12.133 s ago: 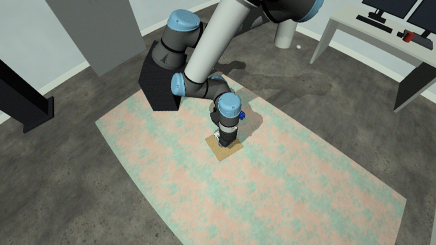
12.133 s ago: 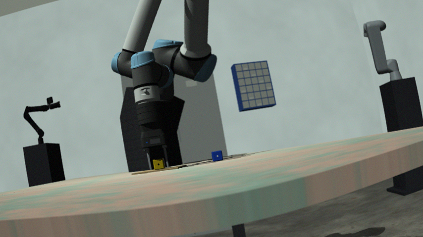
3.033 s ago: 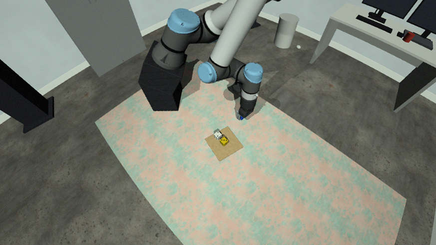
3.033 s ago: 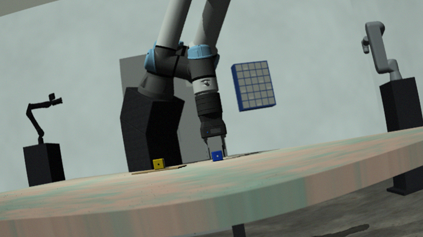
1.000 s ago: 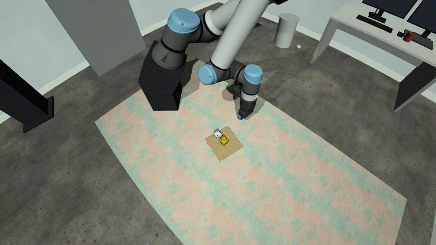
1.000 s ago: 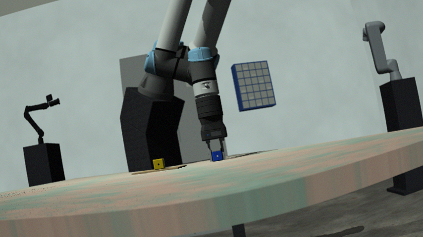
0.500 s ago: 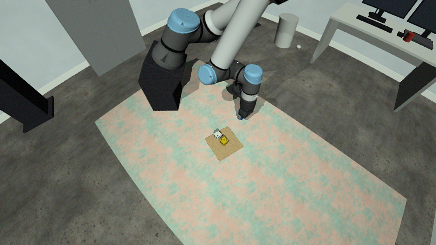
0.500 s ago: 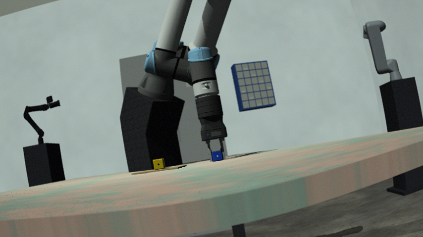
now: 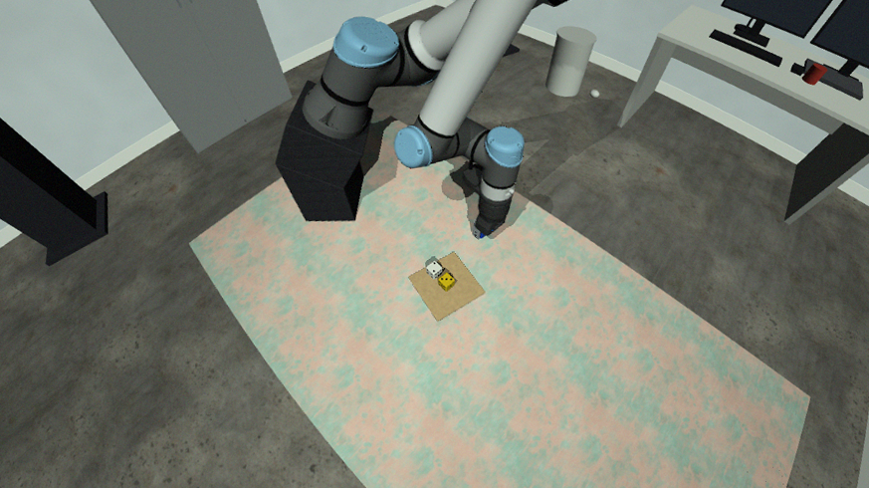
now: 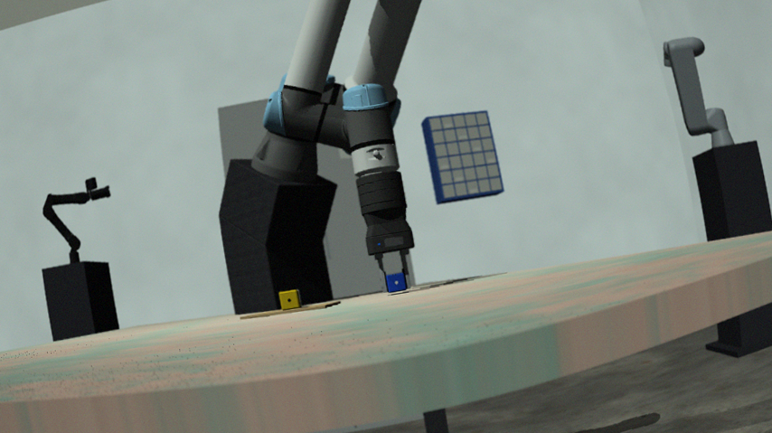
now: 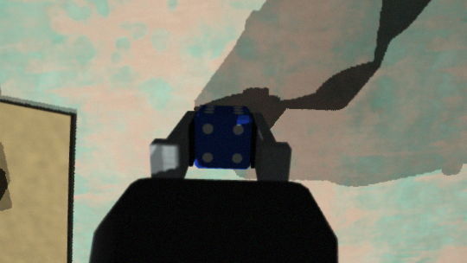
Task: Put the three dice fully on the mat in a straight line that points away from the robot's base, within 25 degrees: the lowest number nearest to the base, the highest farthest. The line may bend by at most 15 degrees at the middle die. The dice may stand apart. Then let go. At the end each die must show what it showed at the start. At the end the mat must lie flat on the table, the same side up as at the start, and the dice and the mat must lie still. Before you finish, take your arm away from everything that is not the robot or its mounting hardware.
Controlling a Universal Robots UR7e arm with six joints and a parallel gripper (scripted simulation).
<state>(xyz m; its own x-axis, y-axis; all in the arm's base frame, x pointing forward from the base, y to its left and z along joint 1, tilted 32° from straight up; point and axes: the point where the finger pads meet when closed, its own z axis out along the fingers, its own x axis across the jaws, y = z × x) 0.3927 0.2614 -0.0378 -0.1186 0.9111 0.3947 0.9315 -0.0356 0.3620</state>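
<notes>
Right now the yellow die is 7 cm ahead of my hand and 17 cm to the right of it. From my hand the other things lie so: white die: 3 cm ahead, 17 cm to the right; then blue die: right at my hand; then tan mat: 7 cm ahead, 17 cm to the right, 2 cm below.
</notes>
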